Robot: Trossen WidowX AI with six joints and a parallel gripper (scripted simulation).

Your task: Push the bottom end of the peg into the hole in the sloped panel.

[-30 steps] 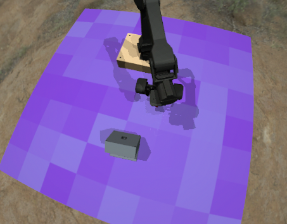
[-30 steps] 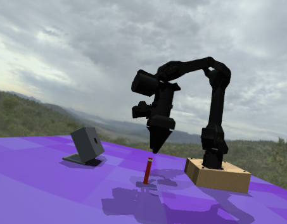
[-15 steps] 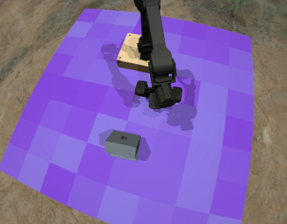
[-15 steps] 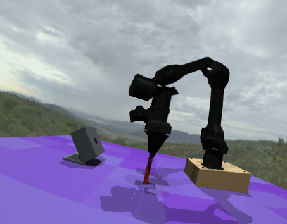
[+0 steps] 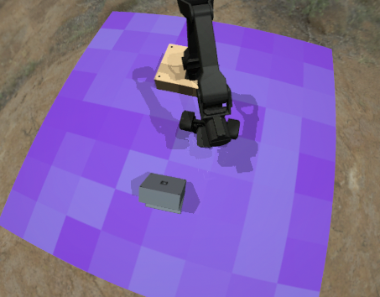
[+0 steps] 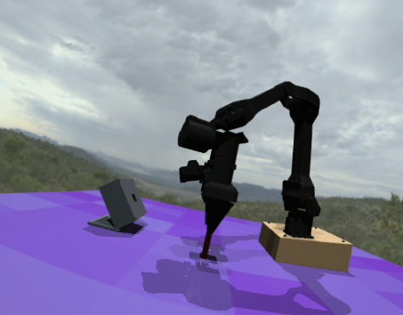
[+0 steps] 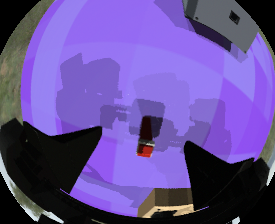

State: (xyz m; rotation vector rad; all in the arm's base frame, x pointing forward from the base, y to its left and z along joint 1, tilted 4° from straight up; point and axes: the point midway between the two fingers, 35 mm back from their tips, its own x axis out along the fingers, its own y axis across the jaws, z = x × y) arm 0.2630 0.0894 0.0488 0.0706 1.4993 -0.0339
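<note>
Now: gripper tip 10 mm above the peg. From my gripper tip the other things lie so: flat dark foot (240 mm ahead, 120 mm to the right, 60 mm below); grey sloped panel (220 mm ahead, 120 mm to the right).
</note>
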